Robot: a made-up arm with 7 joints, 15 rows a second.
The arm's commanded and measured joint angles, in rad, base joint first. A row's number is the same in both.
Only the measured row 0 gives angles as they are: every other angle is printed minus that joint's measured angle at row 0.
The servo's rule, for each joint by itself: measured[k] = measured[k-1] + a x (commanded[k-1-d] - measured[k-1]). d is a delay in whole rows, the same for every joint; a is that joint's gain. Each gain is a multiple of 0.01, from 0.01 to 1. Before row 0 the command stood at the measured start. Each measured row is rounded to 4 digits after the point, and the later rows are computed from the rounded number. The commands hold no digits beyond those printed.
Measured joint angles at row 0:
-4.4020 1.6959 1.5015 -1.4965 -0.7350 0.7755 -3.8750
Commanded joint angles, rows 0 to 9:
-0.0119 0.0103 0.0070 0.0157 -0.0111 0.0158 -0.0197
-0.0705 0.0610 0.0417 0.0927 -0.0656 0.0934 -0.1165
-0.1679 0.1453 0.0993 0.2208 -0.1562 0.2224 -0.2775
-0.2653 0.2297 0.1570 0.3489 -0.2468 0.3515 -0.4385
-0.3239 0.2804 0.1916 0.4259 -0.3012 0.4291 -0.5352
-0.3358 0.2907 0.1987 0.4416 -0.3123 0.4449 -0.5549
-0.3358 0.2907 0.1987 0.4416 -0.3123 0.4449 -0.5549
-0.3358 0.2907 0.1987 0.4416 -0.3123 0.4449 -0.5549
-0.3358 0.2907 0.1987 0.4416 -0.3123 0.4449 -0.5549
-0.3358 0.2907 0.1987 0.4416 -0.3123 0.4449 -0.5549
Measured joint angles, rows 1 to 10:
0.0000 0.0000 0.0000 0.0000 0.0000 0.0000 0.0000
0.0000 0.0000 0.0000 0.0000 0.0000 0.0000 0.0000
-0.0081 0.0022 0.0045 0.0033 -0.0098 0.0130 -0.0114
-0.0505 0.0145 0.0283 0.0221 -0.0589 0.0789 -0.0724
-0.1303 0.0420 0.0737 0.0638 -0.1445 0.1966 -0.1914
-0.2221 0.0814 0.1270 0.1237 -0.2345 0.3236 -0.3347
-0.2913 0.1232 0.1683 0.1872 -0.2932 0.4101 -0.4510
-0.3216 0.1584 0.1878 0.2406 -0.3100 0.4386 -0.5113
-0.3313 0.1862 0.1948 0.2828 -0.3120 0.4438 -0.5366
-0.3344 0.2081 0.1973 0.3161 -0.3123 0.4447 -0.5472
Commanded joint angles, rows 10 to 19:
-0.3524 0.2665 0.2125 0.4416 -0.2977 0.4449 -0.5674
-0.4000 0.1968 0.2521 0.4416 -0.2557 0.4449 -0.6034
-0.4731 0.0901 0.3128 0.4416 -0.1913 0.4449 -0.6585
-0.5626 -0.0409 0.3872 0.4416 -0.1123 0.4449 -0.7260
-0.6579 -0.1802 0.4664 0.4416 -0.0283 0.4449 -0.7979
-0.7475 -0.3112 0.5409 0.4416 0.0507 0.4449 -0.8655
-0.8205 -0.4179 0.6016 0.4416 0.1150 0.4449 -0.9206
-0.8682 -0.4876 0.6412 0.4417 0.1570 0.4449 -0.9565
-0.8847 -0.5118 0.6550 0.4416 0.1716 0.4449 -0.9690
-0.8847 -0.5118 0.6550 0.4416 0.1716 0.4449 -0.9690
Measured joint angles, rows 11 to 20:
-0.3354 0.2254 0.1982 0.3425 -0.3123 0.4449 -0.5517
-0.3357 0.2391 0.1985 0.3633 -0.3123 0.4449 -0.5536
-0.3471 0.2449 0.2075 0.3797 -0.2995 0.4449 -0.5616
-0.3831 0.2348 0.2360 0.3927 -0.2610 0.4449 -0.5858
-0.4443 0.2044 0.2852 0.4030 -0.1997 0.4449 -0.6280
-0.5247 0.1529 0.3505 0.4111 -0.1228 0.4449 -0.6848
-0.6153 0.0829 0.4247 0.4175 -0.0396 0.4449 -0.7504
-0.7052 0.0001 0.4991 0.4226 0.0399 0.4449 -0.8172
-0.7836 -0.0877 0.5647 0.4266 0.1060 0.4449 -0.8772
-0.8411 -0.1717 0.6137 0.4298 0.1509 0.4449 -0.9232

